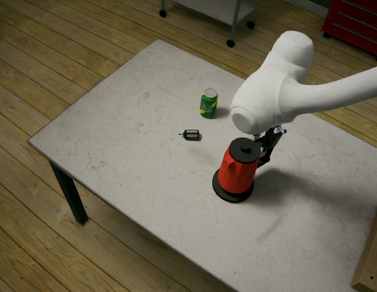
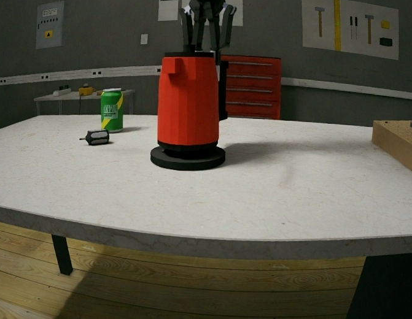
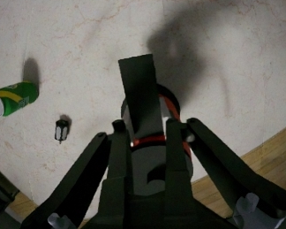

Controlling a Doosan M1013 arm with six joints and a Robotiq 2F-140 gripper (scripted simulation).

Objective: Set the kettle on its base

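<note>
Now: the red kettle 60 mm below my hand, 30 mm to the left of it and 20 mm ahead of it. From my hand the other things lie so: black round base (170 mm below, 60 mm to the left, 30 mm ahead); then black tool (270 mm ahead, 170 mm below, 50 mm to the right).
</note>
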